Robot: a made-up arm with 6 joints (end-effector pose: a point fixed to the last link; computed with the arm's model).
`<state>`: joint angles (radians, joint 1 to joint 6).
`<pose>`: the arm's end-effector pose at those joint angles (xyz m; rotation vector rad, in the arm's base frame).
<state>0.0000 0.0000 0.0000 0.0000 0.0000 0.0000</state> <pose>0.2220 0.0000 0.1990 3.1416 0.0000 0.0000</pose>
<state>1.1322 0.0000 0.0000 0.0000 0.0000 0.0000</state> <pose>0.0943 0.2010 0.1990 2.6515 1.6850 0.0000</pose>
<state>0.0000 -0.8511 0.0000 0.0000 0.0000 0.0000</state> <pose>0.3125 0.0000 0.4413 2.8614 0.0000 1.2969</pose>
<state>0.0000 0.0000 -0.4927 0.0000 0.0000 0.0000</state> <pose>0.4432 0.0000 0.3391 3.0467 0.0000 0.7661</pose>
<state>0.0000 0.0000 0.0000 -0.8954 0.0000 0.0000</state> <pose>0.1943 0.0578 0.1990 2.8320 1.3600 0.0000</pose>
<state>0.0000 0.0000 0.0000 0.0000 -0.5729 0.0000</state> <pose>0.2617 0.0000 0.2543 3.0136 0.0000 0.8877</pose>
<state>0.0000 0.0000 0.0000 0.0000 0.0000 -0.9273</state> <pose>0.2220 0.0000 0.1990 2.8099 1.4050 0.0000</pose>
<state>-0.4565 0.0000 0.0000 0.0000 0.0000 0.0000</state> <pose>0.1993 -0.0979 0.1990 3.0601 -0.7109 0.0000</pose>
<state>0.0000 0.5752 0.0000 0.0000 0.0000 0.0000</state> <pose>0.0660 0.0000 0.1138 3.0126 0.0000 -0.8911</pose>
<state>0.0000 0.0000 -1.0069 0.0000 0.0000 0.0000</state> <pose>0.5748 0.0000 0.5784 2.7518 0.0000 1.5157</pose>
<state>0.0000 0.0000 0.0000 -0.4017 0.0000 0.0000</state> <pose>0.2161 0.0289 0.1990 3.0784 0.6268 0.0000</pose>
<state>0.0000 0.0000 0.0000 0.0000 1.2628 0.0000</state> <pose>0.0799 0.0000 0.1947 2.5359 0.0000 -1.8544</pose>
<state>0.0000 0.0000 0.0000 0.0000 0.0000 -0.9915</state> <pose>0.2220 0.0000 0.1990 2.7634 1.4944 0.0000</pose>
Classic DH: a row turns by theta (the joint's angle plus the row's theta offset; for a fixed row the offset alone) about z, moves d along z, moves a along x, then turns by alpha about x. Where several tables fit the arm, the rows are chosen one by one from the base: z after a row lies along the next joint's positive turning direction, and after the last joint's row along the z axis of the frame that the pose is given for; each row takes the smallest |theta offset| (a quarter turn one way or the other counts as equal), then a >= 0, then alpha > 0; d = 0 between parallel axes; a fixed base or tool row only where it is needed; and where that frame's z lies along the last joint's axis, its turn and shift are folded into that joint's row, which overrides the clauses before.
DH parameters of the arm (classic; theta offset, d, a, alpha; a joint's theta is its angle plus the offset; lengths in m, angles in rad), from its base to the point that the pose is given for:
joint 1: 0 0.42 0 -1.5708
joint 2: -1.3861 0 0.294 0
joint 3: 1.3861 0 0.094 -1.5708
joint 4: 0 0.415 0 1.5708
joint 5: 0 0 0.074 -1.5708
joint 6: 0 0.095 0 0

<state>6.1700 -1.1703 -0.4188 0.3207 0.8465 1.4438</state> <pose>0.2858 -0.0255 0.6652 -1.6046 1.7845 -0.4930</pose>
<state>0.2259 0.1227 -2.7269 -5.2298 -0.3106 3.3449</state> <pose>0.2270 -0.0365 1.1883 0.4509 0.2196 1.3824</pose>
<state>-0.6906 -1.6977 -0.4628 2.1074 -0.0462 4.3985</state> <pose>0.0322 -0.1139 0.7635 1.1785 -0.6332 2.3612</pose>
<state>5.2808 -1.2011 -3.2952 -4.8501 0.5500 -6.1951</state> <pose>-0.4379 0.6609 0.5958 -0.0770 -1.8764 -2.4295</pose>
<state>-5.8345 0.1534 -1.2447 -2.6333 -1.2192 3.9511</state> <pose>0.3635 0.2369 0.5174 -2.6782 0.7850 0.5327</pose>
